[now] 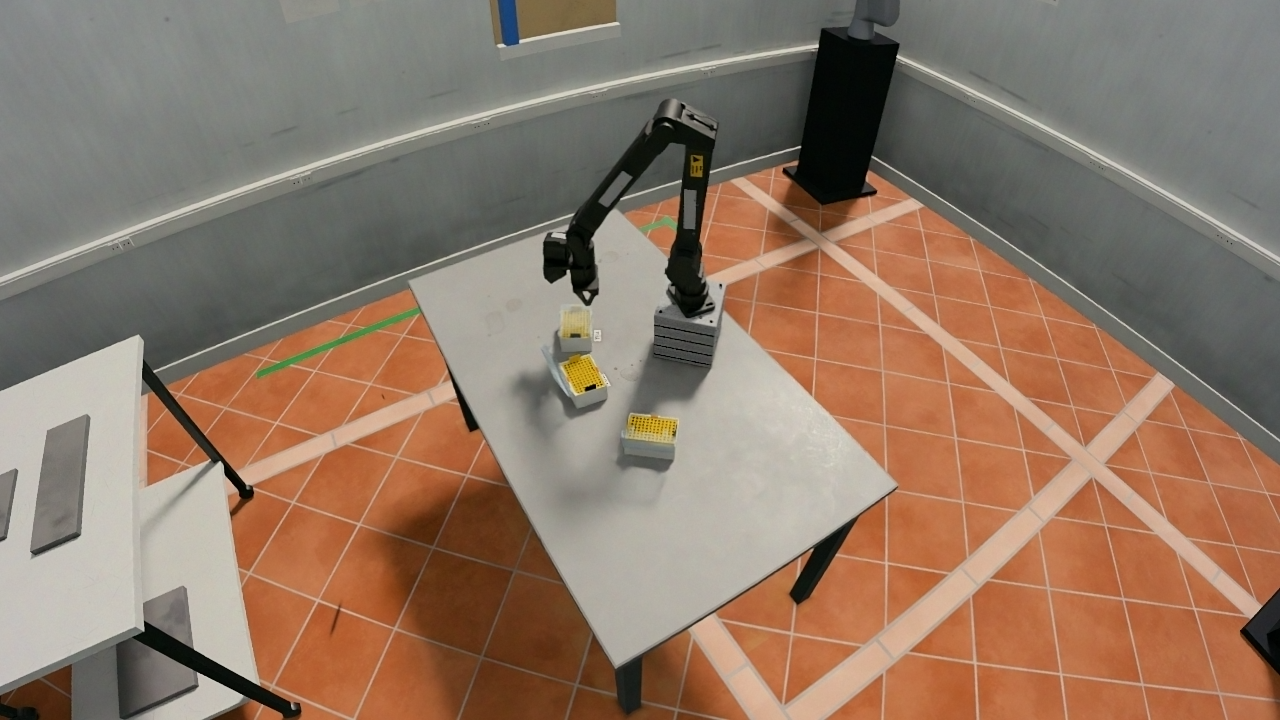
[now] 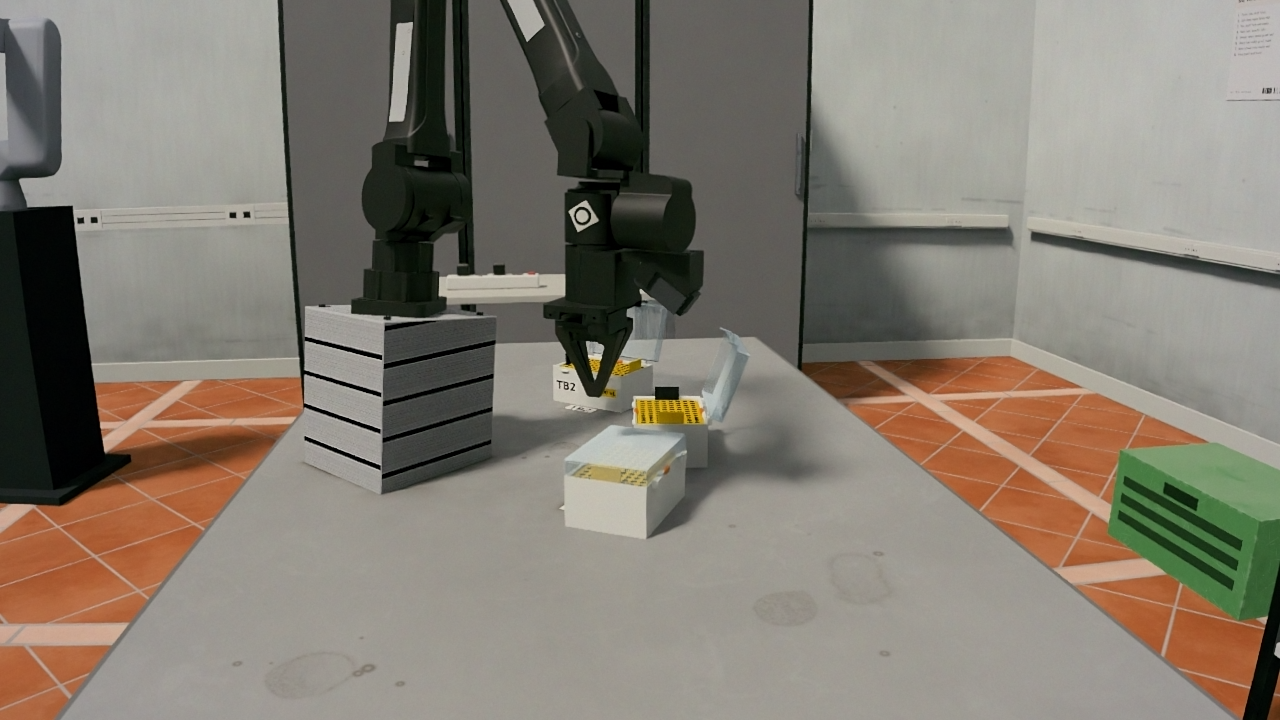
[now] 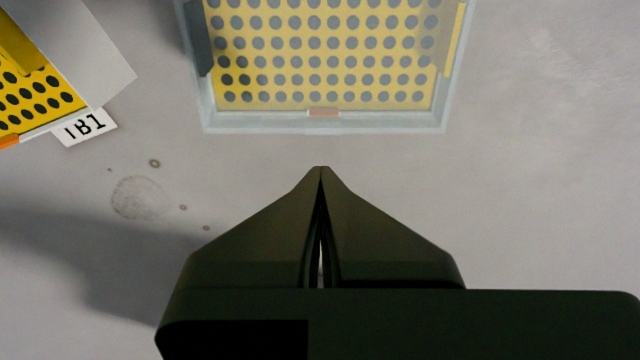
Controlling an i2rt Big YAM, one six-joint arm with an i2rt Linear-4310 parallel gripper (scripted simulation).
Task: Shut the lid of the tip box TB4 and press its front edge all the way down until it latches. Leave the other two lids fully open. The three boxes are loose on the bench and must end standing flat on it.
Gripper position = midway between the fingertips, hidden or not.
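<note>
My gripper (image 2: 594,396) is visible, and it appears in image 3 (image 3: 320,180) as well. Also visible: a tip box (image 2: 637,458) and another tip box (image 2: 619,393).
</note>
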